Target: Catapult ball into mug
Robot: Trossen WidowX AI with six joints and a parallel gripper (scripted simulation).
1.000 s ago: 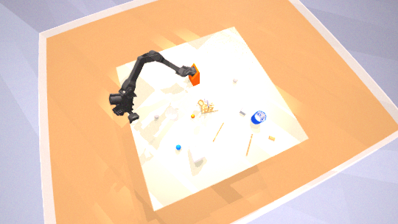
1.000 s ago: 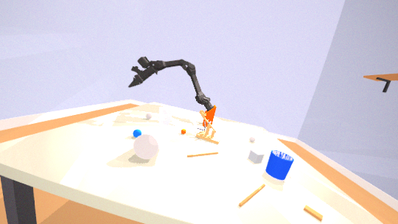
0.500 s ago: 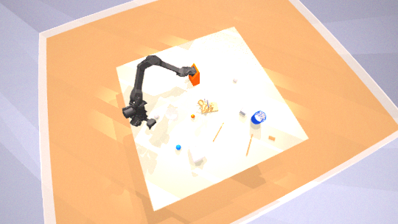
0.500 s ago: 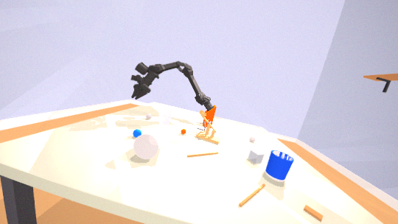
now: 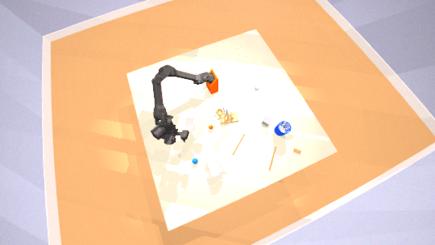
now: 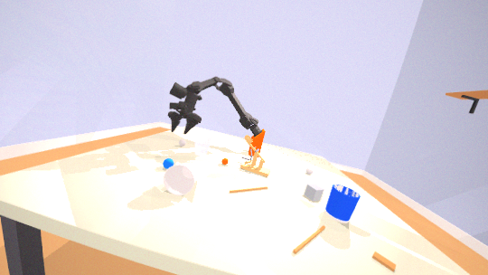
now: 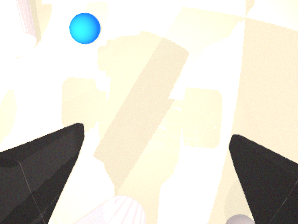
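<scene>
Right now my gripper tip is 380 mm to the right of the wooden catapult, 80 mm past it and 40 mm above it. From my gripper tip the other things lie so: clear glass (100 mm to the left, 90 mm behind, 80 mm below); then orange ball (240 mm to the left, 90 mm below, 40 mm behind); then blue ball (150 mm ahead, 90 mm below, 50 mm to the left).
</scene>
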